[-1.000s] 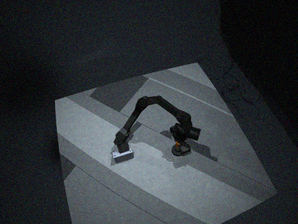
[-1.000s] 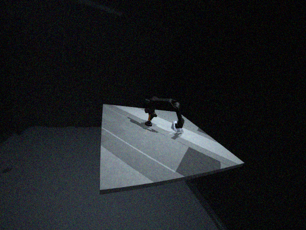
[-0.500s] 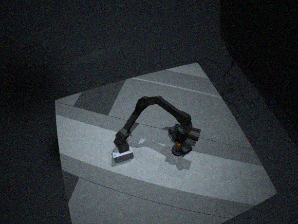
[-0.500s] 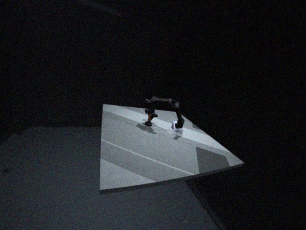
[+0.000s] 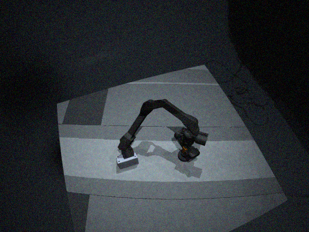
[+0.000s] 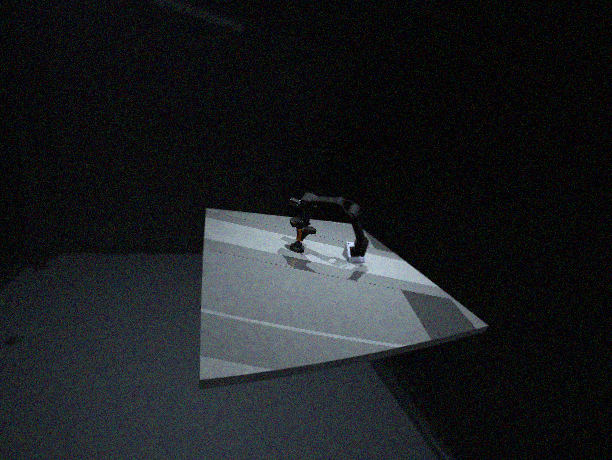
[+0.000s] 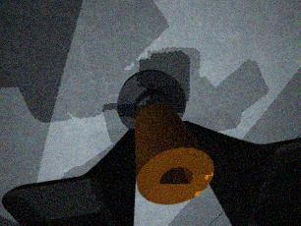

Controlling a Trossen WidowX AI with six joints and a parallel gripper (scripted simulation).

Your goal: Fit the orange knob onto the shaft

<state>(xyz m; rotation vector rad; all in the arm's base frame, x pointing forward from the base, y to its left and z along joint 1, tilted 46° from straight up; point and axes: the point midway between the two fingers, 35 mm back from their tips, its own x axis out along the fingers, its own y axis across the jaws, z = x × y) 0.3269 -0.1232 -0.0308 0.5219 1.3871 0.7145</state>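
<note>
My gripper tip is 20 mm below the orange knob. Round my gripper tip: dark round pedestal (40 mm below).
</note>
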